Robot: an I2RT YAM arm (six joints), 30 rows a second.
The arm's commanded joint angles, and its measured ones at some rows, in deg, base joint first. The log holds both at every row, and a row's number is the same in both.
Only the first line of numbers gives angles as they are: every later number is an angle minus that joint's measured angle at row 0.
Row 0, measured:
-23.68, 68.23, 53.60, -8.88, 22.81, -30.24
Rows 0 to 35, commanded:
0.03, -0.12, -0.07, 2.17, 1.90, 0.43
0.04, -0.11, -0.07, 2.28, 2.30, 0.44
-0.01, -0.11, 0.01, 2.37, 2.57, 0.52
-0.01, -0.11, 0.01, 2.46, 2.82, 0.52
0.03, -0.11, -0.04, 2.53, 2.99, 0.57
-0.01, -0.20, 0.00, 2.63, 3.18, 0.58
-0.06, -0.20, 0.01, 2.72, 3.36, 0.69
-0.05, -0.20, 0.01, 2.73, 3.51, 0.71
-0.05, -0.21, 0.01, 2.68, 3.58, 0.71
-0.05, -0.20, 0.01, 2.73, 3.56, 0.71
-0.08, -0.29, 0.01, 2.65, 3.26, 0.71
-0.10, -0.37, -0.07, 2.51, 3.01, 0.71
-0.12, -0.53, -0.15, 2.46, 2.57, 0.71
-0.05, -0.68, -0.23, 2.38, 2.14, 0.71
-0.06, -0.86, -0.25, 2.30, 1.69, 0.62
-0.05, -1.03, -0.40, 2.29, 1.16, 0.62
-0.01, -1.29, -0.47, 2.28, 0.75, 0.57
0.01, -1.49, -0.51, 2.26, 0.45, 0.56
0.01, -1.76, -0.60, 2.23, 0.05, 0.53
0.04, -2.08, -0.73, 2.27, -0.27, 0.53
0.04, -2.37, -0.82, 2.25, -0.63, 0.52
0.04, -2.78, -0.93, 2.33, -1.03, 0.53
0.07, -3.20, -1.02, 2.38, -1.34, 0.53
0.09, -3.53, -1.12, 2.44, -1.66, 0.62
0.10, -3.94, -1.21, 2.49, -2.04, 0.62
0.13, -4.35, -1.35, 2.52, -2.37, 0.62
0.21, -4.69, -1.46, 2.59, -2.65, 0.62
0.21, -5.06, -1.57, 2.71, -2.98, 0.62
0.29, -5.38, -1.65, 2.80, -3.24, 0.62
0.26, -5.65, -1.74, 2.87, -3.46, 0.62
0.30, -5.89, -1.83, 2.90, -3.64, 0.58
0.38, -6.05, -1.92, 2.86, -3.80, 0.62
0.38, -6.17, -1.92, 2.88, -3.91, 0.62
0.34, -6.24, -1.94, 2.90, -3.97, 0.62
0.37, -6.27, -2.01, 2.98, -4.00, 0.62
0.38, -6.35, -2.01, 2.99, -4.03, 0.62
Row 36, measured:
0.30, -5.95, -1.72, 0.37, -3.32, 0.13
